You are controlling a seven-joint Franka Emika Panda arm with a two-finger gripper.
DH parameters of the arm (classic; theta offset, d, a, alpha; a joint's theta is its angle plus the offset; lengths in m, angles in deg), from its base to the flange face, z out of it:
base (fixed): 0 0 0 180
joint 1: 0 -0.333 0 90
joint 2: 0 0 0 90
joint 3: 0 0.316 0.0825 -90
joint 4: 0 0 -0.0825 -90
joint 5: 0 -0.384 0 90
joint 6: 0 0 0.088 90
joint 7: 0 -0.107 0 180
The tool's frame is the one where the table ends.
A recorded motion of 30 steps. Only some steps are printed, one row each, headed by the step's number.
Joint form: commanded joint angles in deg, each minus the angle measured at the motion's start. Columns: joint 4, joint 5, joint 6, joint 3, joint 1, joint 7, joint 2.
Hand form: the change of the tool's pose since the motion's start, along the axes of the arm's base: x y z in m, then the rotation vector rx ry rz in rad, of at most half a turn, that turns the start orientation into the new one. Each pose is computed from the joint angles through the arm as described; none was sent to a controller.
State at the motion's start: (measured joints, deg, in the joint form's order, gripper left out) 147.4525 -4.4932 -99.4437 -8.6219 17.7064 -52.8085 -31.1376
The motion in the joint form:
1: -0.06 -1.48 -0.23 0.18 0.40 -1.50 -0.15
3: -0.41 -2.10 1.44 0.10 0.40 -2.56 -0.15
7: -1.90 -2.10 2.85 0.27 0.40 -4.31 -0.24
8: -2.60 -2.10 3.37 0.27 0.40 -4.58 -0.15
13: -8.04 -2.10 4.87 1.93 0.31 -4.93 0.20
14: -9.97 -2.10 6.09 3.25 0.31 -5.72 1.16
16: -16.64 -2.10 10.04 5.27 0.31 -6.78 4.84
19: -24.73 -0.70 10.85 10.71 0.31 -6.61 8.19
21: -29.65 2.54 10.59 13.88 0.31 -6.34 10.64
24: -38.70 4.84 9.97 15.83 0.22 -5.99 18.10
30: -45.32 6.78 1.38 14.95 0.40 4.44 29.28
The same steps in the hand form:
1: 0.0009 0.0005 0.0020 0.0116 -0.0084 -0.0412
3: -0.0008 0.0022 0.0033 0.0282 0.0129 -0.0601
7: 0.0015 0.0017 0.0139 0.0205 0.0184 -0.0838
8: 0.0028 0.0008 0.0182 0.0191 0.0180 -0.0875
13: 0.0201 0.0025 0.0572 -0.0198 -0.0346 -0.0686
14: 0.0283 0.0084 0.0654 -0.0324 -0.0241 -0.0600
16: 0.0514 0.0143 0.0902 -0.0481 0.0001 -0.0401
19: 0.0888 0.0432 0.1297 -0.1289 -0.0496 0.0538
21: 0.1115 0.0584 0.1506 -0.2104 -0.0782 0.1204
24: 0.1587 0.0611 0.1657 -0.2527 -0.1107 0.1687
30: 0.2269 0.0298 0.1331 -0.2559 -0.1962 0.3354

